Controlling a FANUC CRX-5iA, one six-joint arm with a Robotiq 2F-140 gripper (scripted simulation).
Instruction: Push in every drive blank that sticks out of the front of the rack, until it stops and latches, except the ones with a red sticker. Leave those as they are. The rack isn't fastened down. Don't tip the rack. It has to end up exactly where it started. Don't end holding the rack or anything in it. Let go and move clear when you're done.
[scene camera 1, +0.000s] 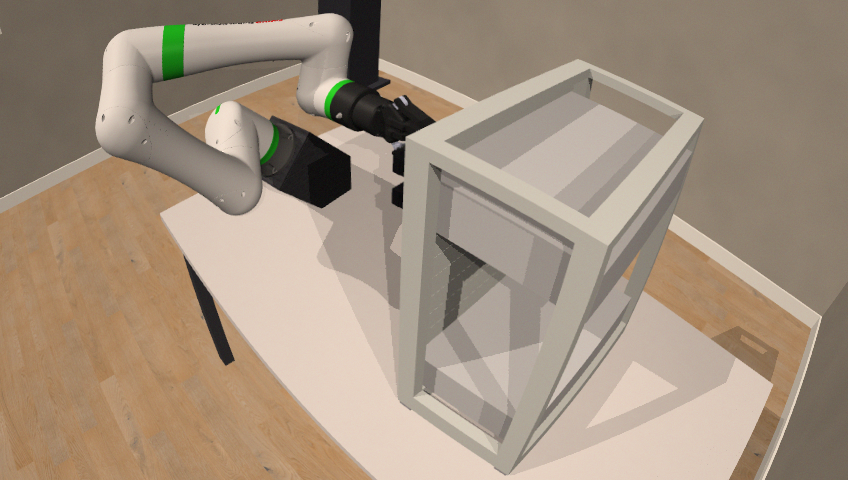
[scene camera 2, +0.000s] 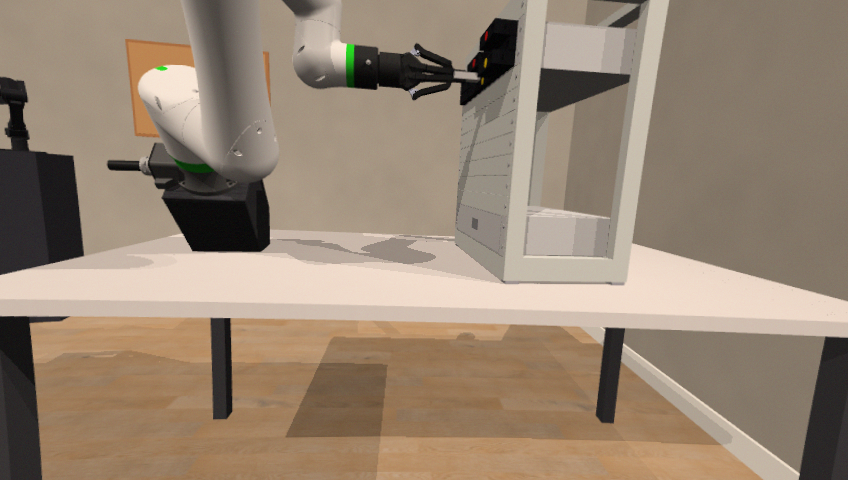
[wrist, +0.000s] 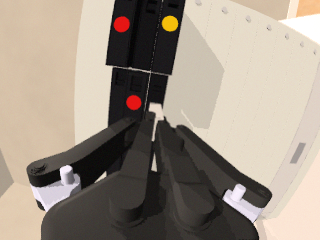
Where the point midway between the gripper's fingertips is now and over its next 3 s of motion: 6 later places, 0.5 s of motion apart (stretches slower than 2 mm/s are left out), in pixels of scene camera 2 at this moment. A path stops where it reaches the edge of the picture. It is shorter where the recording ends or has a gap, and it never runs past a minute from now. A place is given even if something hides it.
My gripper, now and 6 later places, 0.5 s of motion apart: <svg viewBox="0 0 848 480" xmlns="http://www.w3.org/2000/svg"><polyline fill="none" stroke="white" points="478,78 455,76 453,74 460,65 465,62 479,63 485,63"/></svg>
